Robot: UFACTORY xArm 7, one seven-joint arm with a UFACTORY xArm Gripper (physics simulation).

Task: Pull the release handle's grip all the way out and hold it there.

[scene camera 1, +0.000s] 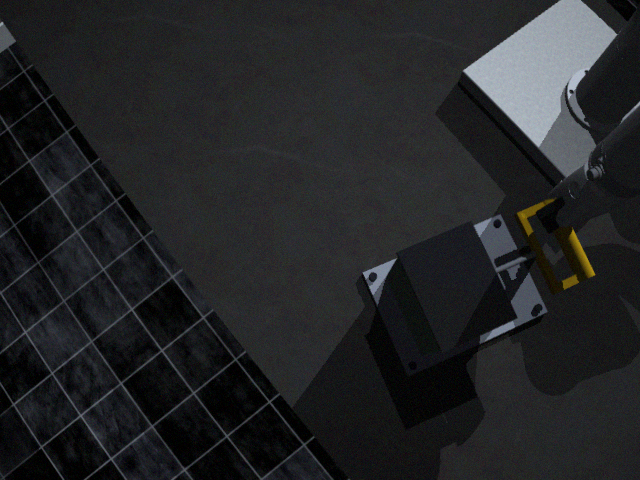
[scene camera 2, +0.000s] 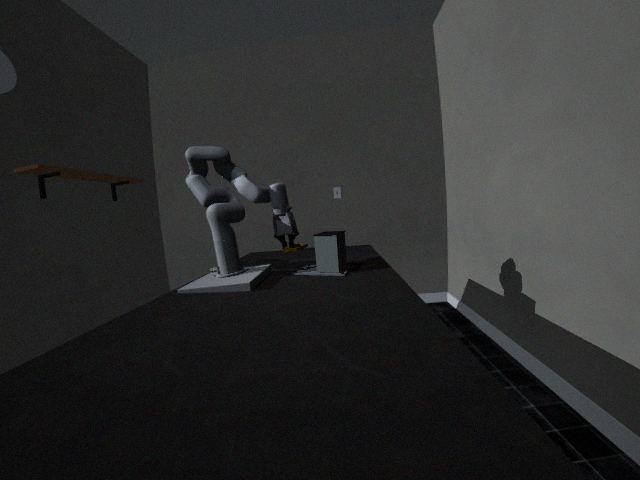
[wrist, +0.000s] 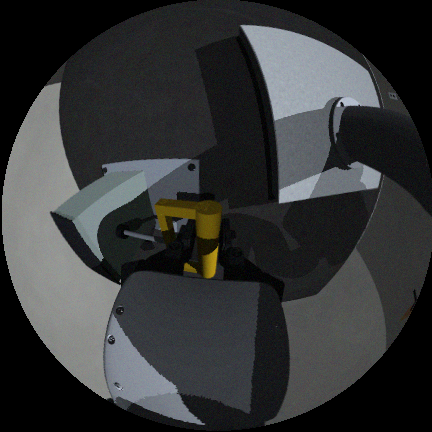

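Observation:
The release handle's yellow grip (scene camera 1: 581,254) (scene camera 2: 294,249) (wrist: 208,226) is a rectangular loop with a thick round bar. It stands off the box-shaped housing (scene camera 1: 448,286) (scene camera 2: 327,253) (wrist: 92,207), on the side facing the arm's base. A thin metal rod (scene camera 1: 511,264) (wrist: 140,235) shows in the gap between housing and loop. My gripper (scene camera 2: 288,244) (wrist: 208,226) is shut on the round bar, with a dark finger on either side of it in the wrist view. In scene camera 1 the arm hides part of the fingers and of the loop.
The housing stands on a pale bolted plate (scene camera 1: 528,303) (scene camera 2: 320,273) (wrist: 167,172). The arm's white base block (scene camera 1: 522,87) (scene camera 2: 222,282) (wrist: 310,75) is beside it on the dark table. A wooden shelf (scene camera 2: 77,174) is on the left wall, and dark floor tiles (scene camera 1: 103,310) lie beyond the table's edge.

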